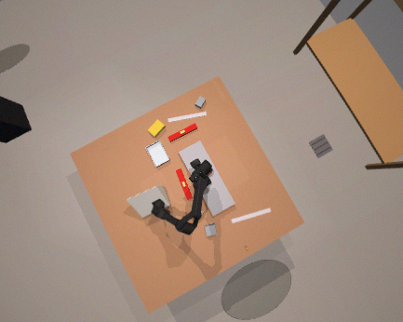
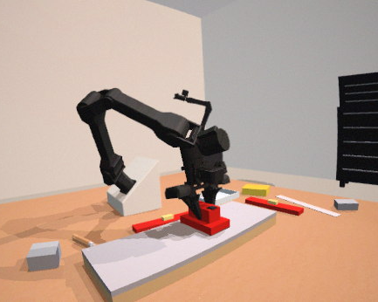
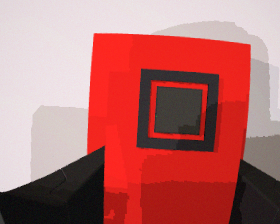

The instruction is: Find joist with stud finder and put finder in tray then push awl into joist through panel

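Now: gripper tip 240 mm past the white tray, 270 mm to the right of it and 50 mm above it. The rest, counted from my gripper tip: awl: 170 mm behind, 270 mm to the right, 60 mm below; then square light: 20 mm ahead, 30 mm above; then red stud finder: 10 mm ahead, 20 mm above.
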